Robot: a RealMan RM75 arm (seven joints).
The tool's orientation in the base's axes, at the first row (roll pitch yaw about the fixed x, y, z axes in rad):
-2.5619, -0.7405, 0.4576
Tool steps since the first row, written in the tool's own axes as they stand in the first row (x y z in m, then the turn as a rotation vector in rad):
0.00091, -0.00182, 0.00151, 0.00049, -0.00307, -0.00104
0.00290, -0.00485, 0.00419, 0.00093, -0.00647, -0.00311
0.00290, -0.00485, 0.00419, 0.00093, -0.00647, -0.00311
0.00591, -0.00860, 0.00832, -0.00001, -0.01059, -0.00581
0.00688, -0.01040, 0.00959, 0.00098, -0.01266, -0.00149
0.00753, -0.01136, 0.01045, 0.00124, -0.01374, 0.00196
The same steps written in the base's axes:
-0.00027, 0.00248, 0.00042, -0.00210, 0.00119, 0.00221
-0.00037, 0.00690, 0.00133, -0.00474, 0.00180, 0.00516
-0.00037, 0.00690, 0.00133, -0.00474, 0.00180, 0.00516
0.00008, 0.01314, 0.00233, -0.00897, 0.00191, 0.00786
-0.00020, 0.01546, 0.00292, -0.00862, 0.00665, 0.00670
-0.00022, 0.01687, 0.00322, -0.00829, 0.00993, 0.00518

